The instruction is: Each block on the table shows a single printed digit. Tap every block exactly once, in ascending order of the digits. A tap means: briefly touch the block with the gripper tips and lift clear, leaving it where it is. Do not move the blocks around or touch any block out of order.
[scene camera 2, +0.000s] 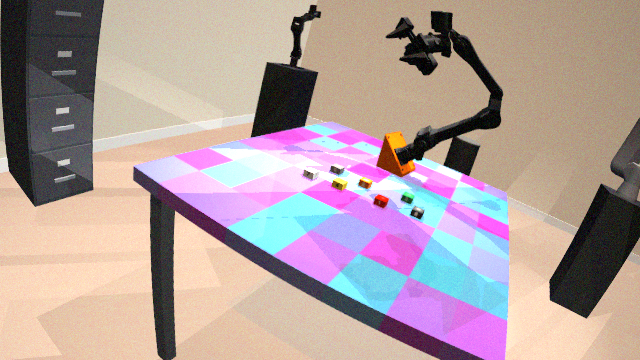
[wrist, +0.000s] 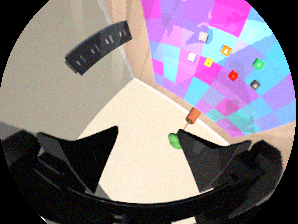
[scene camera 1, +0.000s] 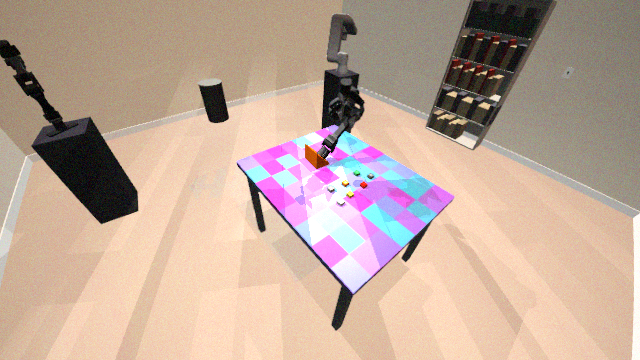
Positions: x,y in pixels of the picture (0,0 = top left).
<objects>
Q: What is my gripper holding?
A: Nothing.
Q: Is my gripper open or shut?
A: Open.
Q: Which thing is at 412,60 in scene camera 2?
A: My gripper.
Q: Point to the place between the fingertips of my gripper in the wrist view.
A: At 148,131
</objects>
